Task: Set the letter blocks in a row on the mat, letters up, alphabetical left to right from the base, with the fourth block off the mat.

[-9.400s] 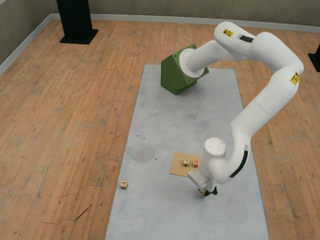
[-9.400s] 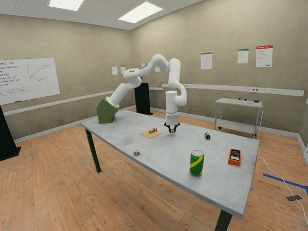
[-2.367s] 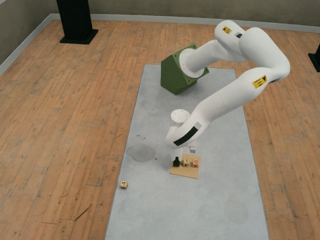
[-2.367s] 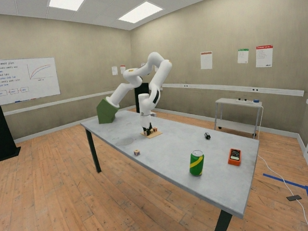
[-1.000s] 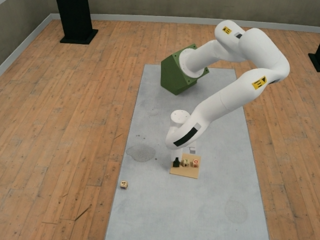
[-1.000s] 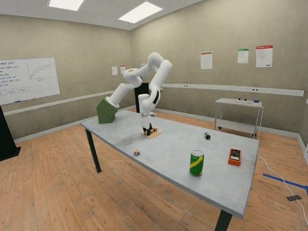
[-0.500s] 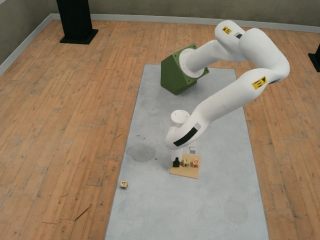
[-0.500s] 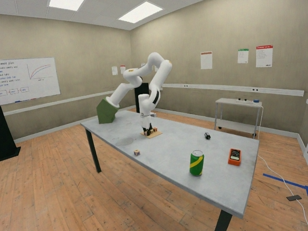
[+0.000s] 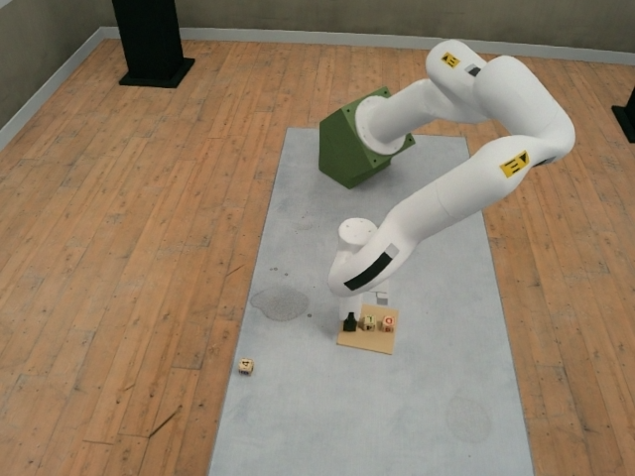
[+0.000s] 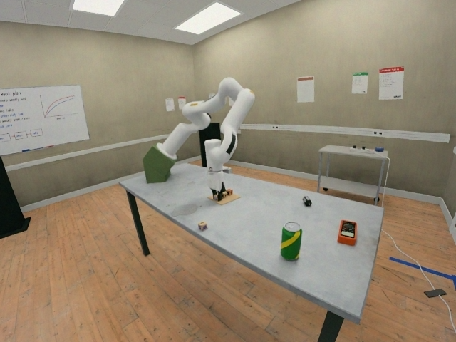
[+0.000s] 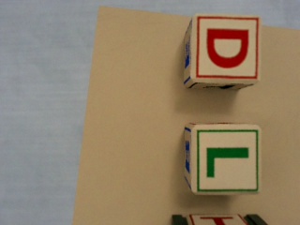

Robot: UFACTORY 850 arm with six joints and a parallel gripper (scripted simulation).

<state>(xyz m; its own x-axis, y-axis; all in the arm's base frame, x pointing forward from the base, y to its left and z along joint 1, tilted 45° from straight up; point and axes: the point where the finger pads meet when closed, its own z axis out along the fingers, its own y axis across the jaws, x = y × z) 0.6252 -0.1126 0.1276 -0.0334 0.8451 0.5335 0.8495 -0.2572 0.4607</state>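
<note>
My gripper is now 50 mm to the right of the tan square mat and 20 mm above it. The rest, counted from my hand: block marked 4: 230 mm to the right, 170 mm ahead, 10 mm below; then green can: 540 mm ahead, 130 mm to the right, 40 mm above; then small black object: 420 mm ahead, 250 mm to the left, 10 mm below.
</note>
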